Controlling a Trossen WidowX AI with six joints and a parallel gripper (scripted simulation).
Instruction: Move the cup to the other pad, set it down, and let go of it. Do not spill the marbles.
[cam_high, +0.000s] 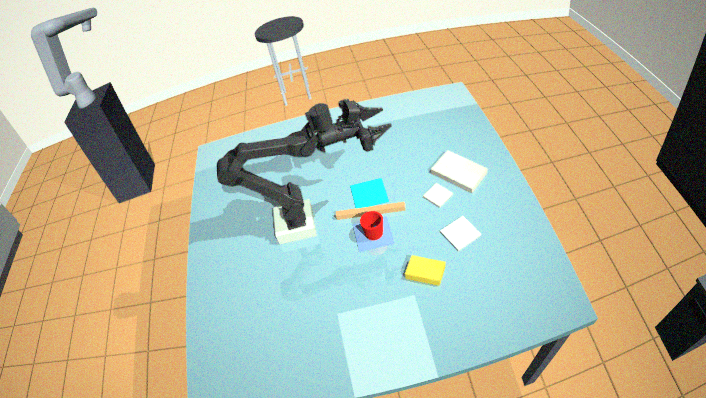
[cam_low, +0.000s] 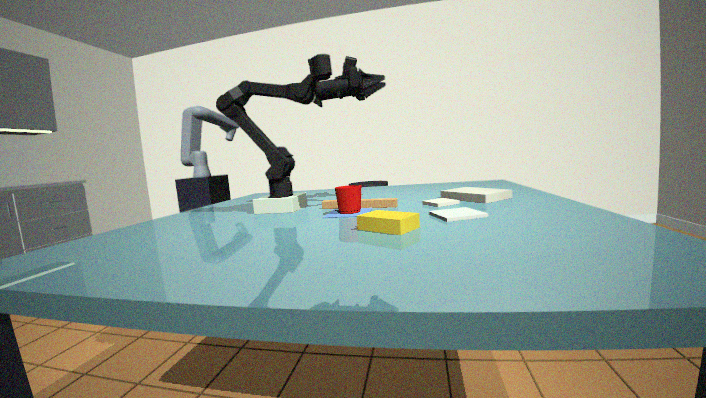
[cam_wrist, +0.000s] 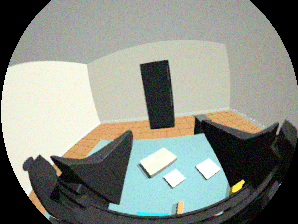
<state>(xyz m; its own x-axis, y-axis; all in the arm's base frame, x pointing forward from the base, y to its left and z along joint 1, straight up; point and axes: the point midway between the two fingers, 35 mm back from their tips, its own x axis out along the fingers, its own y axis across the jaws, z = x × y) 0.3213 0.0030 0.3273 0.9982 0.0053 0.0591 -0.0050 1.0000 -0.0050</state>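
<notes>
My gripper tip is 12 cm past the red cup, 11 cm to the left of it and 33 cm above it. Also, from my gripper tip: light blue pad (12 cm behind, 11 cm to the right, 38 cm below); cyan pad (9 cm behind, 7 cm to the left, 38 cm below); wooden bar (10 cm behind, 2 cm to the right, 37 cm below).
</notes>
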